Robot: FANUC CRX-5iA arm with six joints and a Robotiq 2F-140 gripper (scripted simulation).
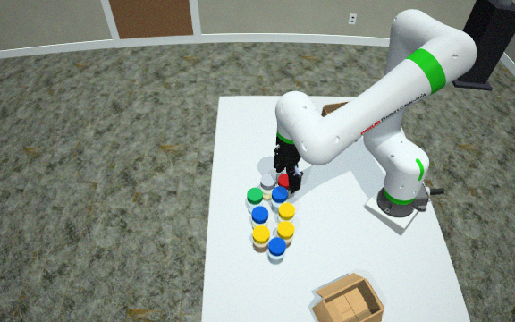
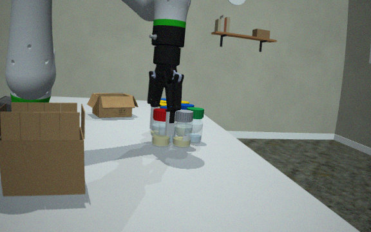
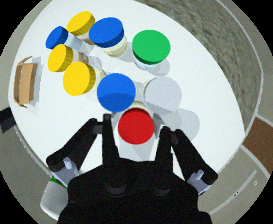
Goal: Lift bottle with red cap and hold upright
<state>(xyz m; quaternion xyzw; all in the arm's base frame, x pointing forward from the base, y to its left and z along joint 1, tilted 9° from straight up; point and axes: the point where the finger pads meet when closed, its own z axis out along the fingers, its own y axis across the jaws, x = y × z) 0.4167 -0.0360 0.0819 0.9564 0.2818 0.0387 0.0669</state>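
The red-capped bottle is 2 cm below my hand. Round my hand: yellow-capped bottle 12 cm to the left, 2 cm below; then grey-capped bottle 6 cm ahead, 2 cm below; then green-capped bottle 11 cm ahead, 6 cm to the left, 2 cm below.
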